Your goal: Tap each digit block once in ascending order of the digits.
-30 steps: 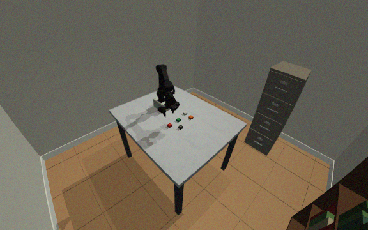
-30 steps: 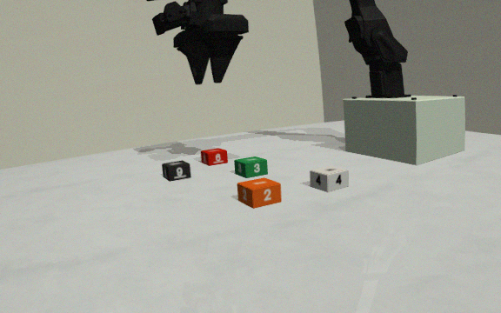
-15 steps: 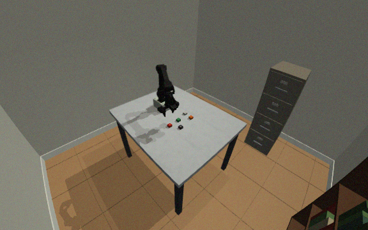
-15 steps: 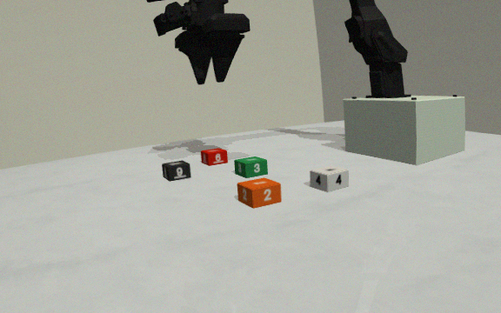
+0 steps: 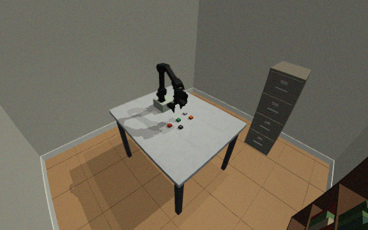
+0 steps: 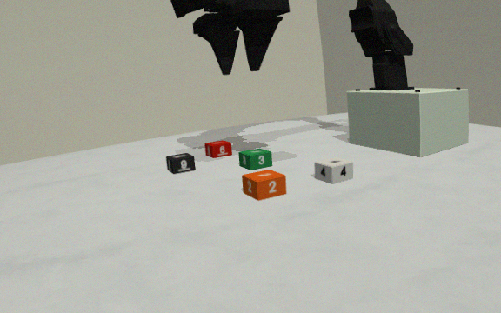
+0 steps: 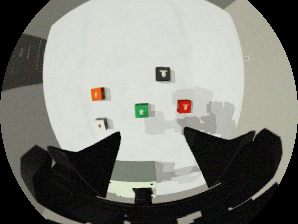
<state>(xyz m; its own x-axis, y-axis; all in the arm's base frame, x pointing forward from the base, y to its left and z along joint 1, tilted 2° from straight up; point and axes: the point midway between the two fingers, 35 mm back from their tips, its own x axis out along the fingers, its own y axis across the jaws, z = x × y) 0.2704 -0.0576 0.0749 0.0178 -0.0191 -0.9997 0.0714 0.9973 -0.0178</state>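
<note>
The orange block is 60 mm ahead of my gripper tip, 130 mm to the left of it and 120 mm below it. The rest, counted from my gripper tip: red block 10 mm behind, 90 mm to the right, 120 mm below; then black block 80 mm ahead, 40 mm to the right, 120 mm below; then green block 20 mm to the left, 120 mm below.
</note>
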